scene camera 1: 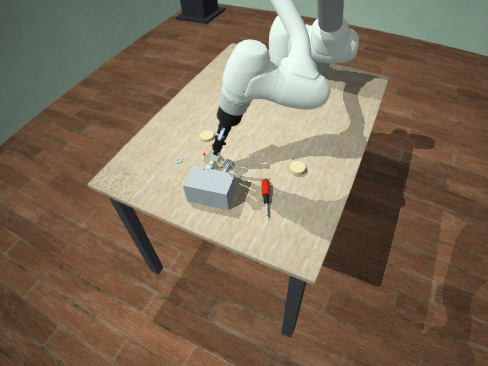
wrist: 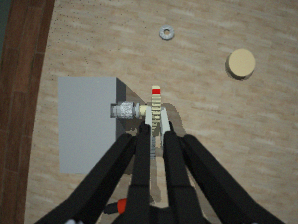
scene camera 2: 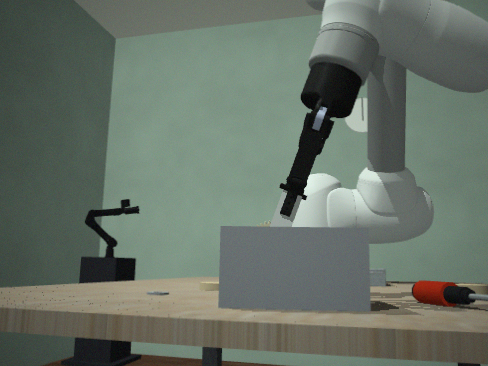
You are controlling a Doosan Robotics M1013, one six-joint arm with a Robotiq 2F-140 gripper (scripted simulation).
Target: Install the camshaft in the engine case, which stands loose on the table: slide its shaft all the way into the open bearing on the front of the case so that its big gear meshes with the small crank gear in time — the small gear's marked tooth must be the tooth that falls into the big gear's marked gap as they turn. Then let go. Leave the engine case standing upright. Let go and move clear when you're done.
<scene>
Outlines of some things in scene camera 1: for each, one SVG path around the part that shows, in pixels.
A grey engine case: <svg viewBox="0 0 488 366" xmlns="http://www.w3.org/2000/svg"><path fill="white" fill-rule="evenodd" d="M235 163L230 159L225 159L223 161L223 171L214 170L214 167L209 164L206 165L205 169L193 166L183 184L187 201L229 210L237 187L235 174L228 173L228 171L234 168Z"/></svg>
</scene>
